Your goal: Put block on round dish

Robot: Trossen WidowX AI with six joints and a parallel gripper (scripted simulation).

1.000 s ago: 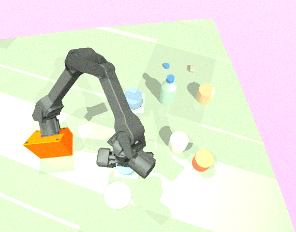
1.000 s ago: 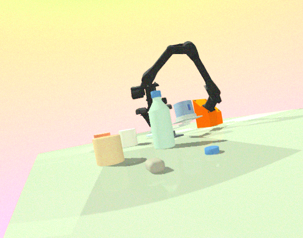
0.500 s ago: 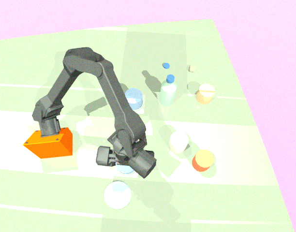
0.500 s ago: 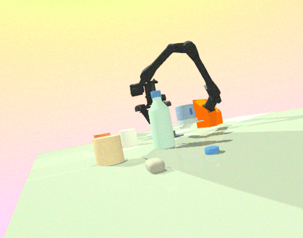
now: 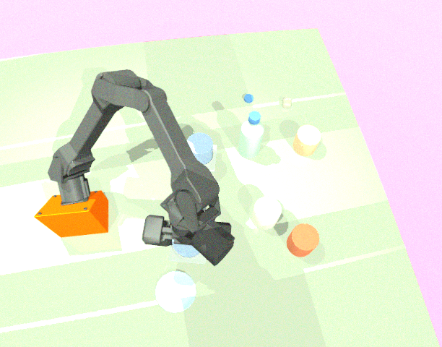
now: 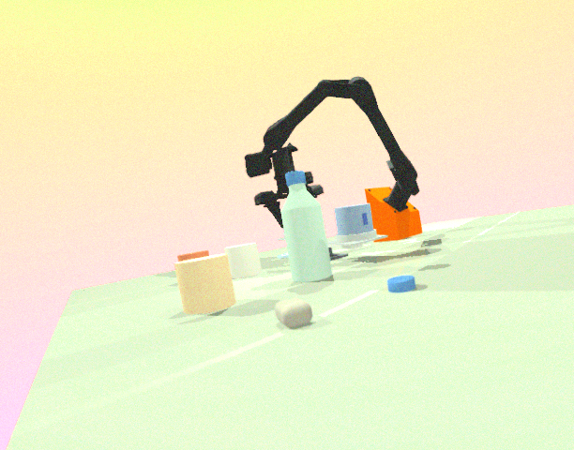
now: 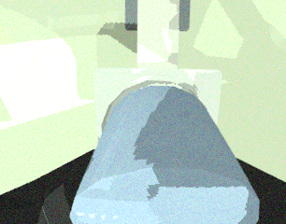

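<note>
Now: gripper tip 1 cm above the pale blue-white block. Round my gripper tip: round white dish (6 cm behind, 9 cm to the right, 8 cm below); then white balance (5 cm ahead, 13 cm to the left, 6 cm below); then white cylinder (23 cm ahead, 6 cm to the left, 5 cm below).
</note>
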